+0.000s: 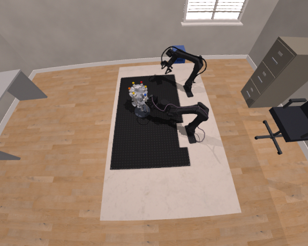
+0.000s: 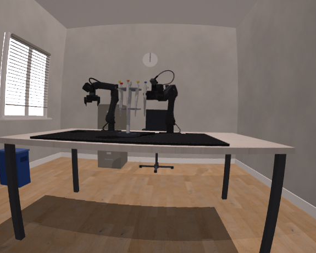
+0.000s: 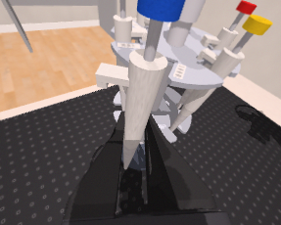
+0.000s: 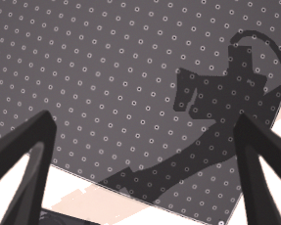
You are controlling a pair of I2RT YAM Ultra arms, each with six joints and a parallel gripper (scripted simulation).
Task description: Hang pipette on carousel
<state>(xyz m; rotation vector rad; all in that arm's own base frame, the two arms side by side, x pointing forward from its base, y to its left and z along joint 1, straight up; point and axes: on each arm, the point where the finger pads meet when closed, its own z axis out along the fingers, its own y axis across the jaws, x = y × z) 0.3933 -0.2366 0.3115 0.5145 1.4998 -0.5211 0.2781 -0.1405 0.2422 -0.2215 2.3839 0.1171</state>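
Now: left hand 1 cm short of the hand pipette, 1 cm to the right of it and 3 cm above it.
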